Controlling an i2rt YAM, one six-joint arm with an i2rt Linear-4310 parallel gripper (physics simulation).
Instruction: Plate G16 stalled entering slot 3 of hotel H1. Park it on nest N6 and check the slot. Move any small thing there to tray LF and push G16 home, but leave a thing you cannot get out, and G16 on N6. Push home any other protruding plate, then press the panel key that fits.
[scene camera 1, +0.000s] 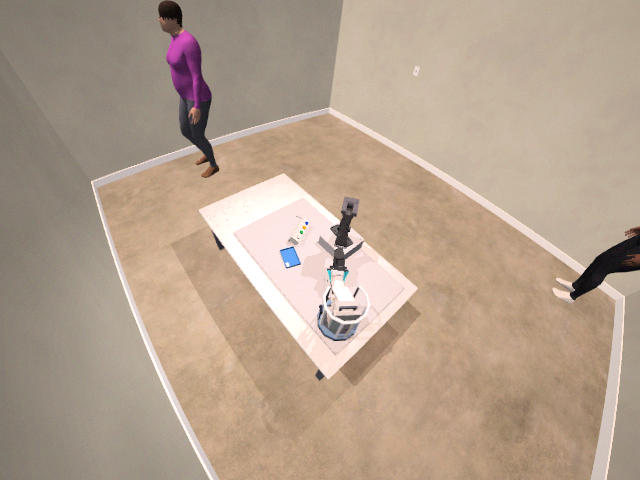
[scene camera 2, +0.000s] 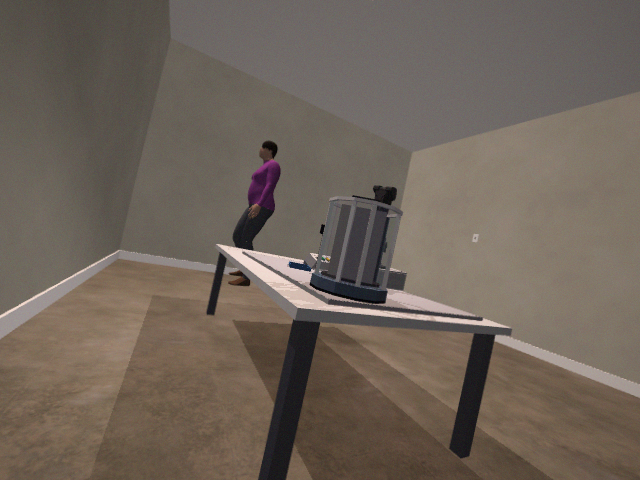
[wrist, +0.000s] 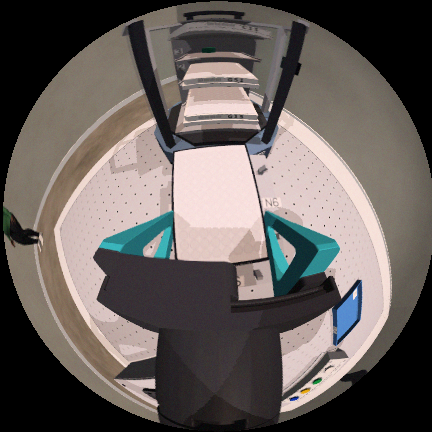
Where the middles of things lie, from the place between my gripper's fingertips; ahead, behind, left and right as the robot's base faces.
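There is the round plate rack (scene camera 2: 359, 236), and measured from my hand it is 12 cm ahead and 19 cm to the left, as well as 7 cm above.
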